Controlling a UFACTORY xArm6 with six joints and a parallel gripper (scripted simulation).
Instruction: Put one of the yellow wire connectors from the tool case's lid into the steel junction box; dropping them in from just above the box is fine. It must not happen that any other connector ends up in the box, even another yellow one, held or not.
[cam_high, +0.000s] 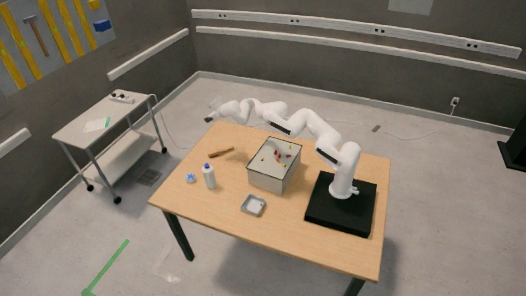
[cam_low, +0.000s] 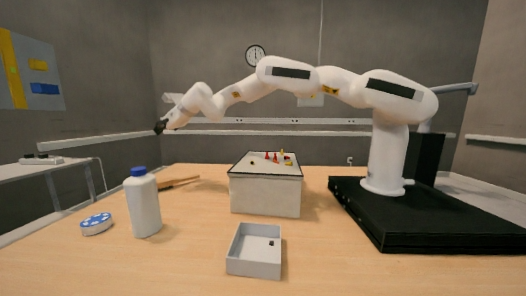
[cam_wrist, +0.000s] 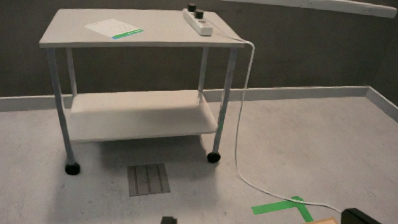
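My gripper is now 52 cm past the yellow wire connector, 9 cm above it and 1 cm to the right of it. Round my hand: tool case: 46 cm behind, 14 cm below, 11 cm to the left; then white bottle: 33 cm to the left, 16 cm below, 15 cm behind.
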